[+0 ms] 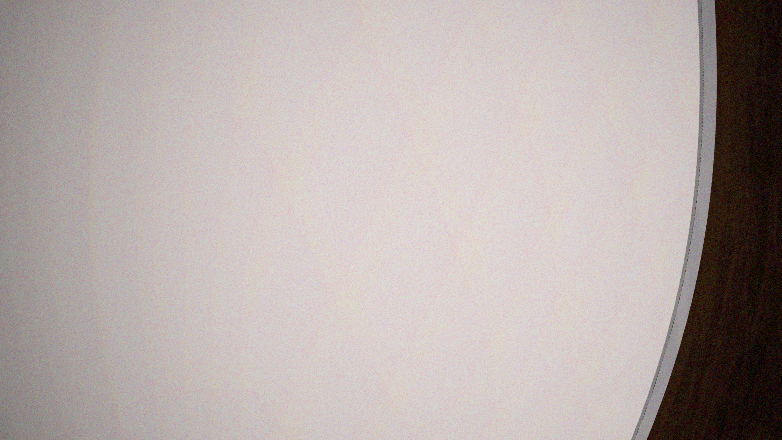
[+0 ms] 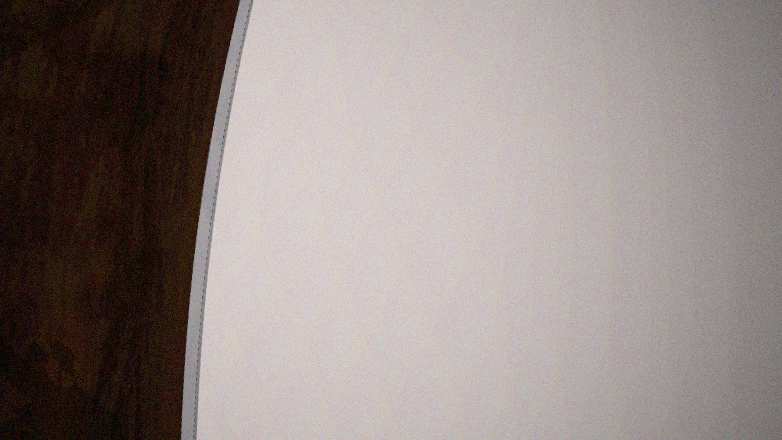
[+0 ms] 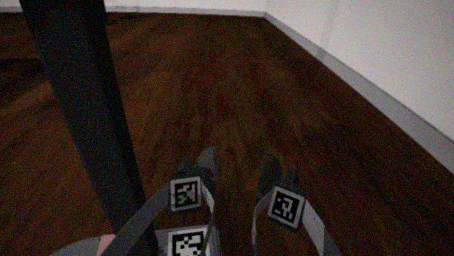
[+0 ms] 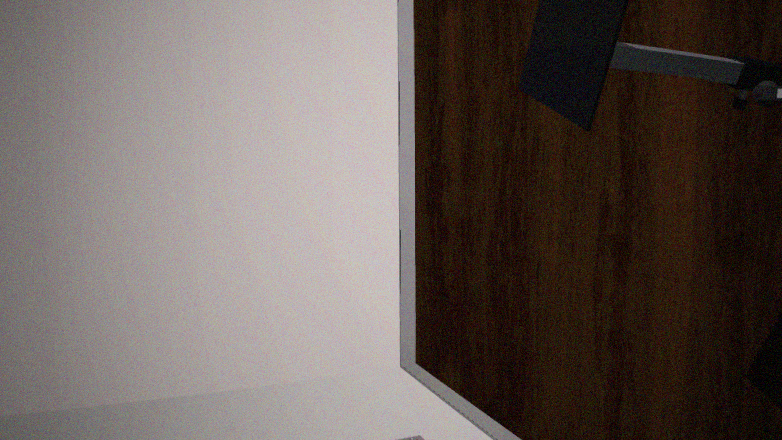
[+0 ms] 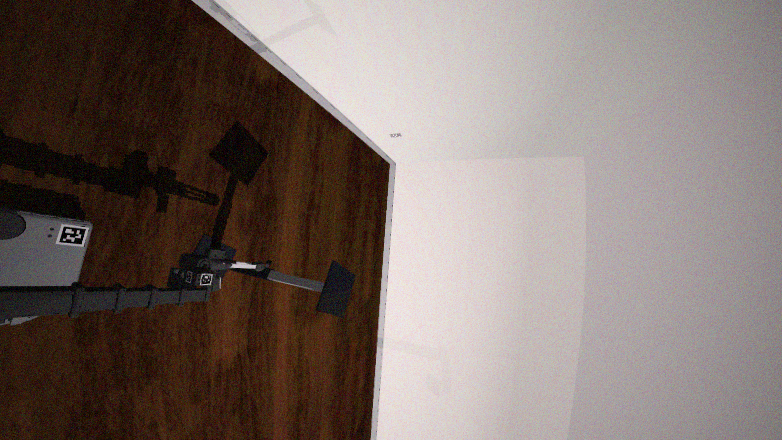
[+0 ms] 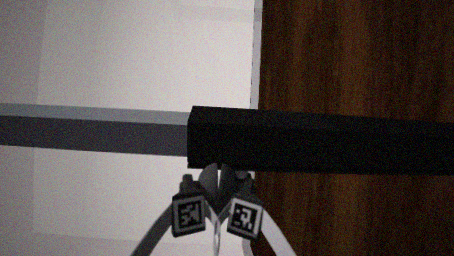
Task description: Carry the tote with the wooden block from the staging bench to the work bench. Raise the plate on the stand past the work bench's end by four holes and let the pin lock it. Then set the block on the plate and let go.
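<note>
The stand's dark square plate (image 4: 574,60) (image 5: 336,288) tops a grey rod (image 4: 678,64) (image 5: 295,280) (image 6: 95,132) that comes out of a black sleeve (image 6: 320,142). The r2 gripper (image 5: 264,266) (image 6: 219,182) is at the sleeve's open end, its fingertips nearly together. A dark pin knob (image 6: 243,174) shows partly, just right of and behind the right fingertip, apparently not between the fingers. The r1 gripper (image 3: 237,172) is open over the floor with nothing between its fingers. The tote, the wooden block and both benches do not show.
White walls meet the wooden floor along grey skirting (image 1: 705,164) (image 2: 202,218) (image 3: 380,100) (image 4: 406,218). A room corner lies beyond the stand. A dark upright post (image 3: 85,100) stands left of the r1 fingers. The r2 arm (image 5: 131,298) extends beside its base (image 5: 38,257).
</note>
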